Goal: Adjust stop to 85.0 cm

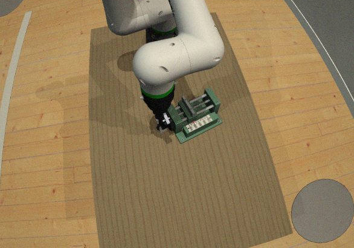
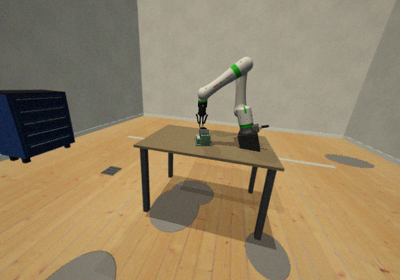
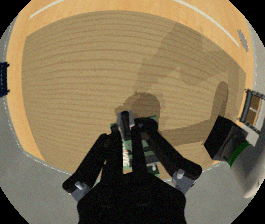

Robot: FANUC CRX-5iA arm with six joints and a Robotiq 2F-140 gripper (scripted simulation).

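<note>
Right now the stop block is 100 mm to the left of my hand, 70 mm behind it and 20 mm below it.
</note>
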